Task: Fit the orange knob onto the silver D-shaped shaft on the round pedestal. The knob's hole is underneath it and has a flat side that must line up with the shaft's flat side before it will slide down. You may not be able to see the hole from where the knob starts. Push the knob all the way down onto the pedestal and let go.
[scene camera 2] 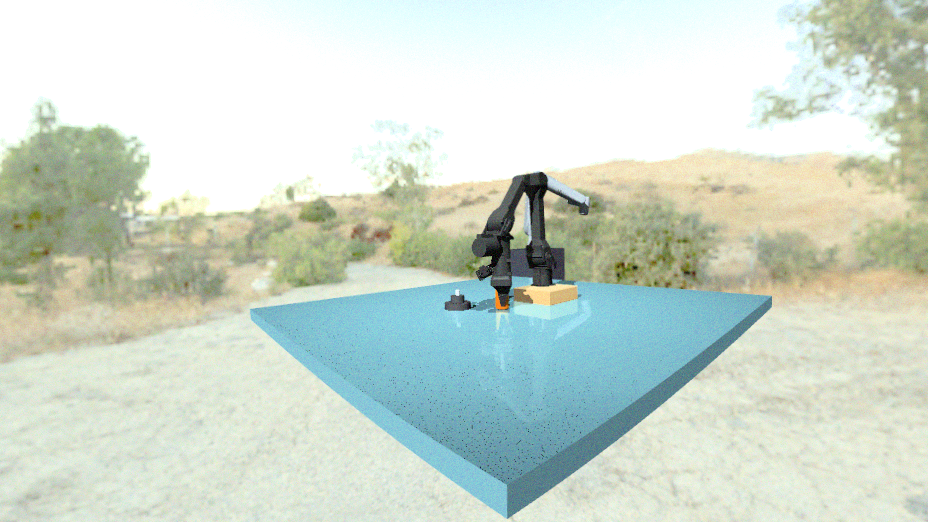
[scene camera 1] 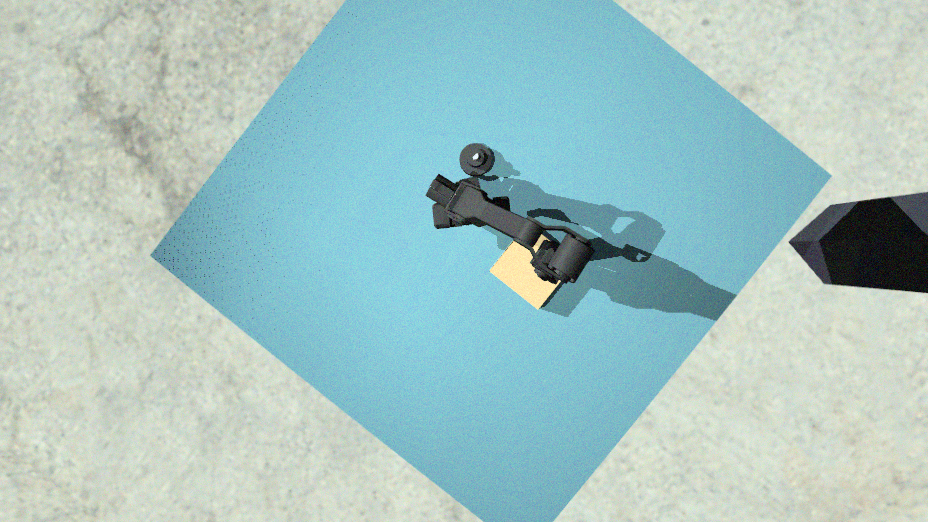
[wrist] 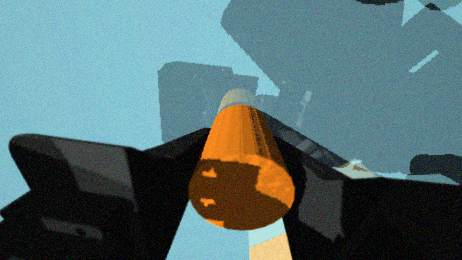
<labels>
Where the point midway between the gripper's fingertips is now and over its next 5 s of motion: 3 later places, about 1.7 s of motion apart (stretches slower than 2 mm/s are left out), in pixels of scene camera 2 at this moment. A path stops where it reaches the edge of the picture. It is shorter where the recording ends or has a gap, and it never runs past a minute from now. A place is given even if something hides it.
The gripper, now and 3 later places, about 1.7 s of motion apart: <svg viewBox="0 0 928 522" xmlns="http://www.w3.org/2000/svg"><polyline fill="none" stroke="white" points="502,305 505,248 509,231 510,267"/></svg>
</labels>
